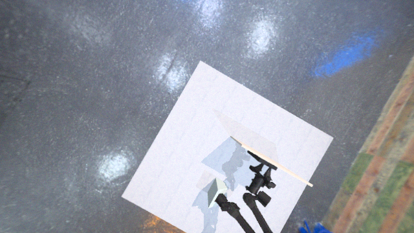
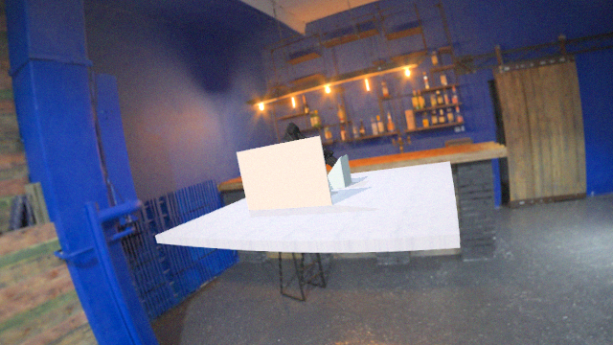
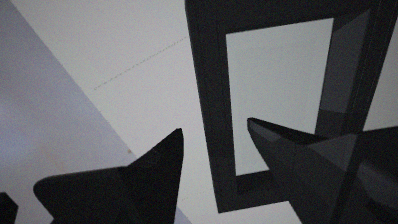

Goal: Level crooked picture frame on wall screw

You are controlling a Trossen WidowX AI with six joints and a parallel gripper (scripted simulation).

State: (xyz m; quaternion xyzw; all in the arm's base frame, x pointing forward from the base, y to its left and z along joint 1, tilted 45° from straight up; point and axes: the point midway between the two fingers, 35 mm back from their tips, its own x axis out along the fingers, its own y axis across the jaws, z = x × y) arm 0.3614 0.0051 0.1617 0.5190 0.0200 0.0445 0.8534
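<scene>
Now: the dark picture frame 50 mm below my gripper tip, 20 mm to the left of it and 10 mm ahead of it. Round my gripper tip: cream wall panel (60 mm below, 20 mm ahead, 10 mm to the left).
</scene>
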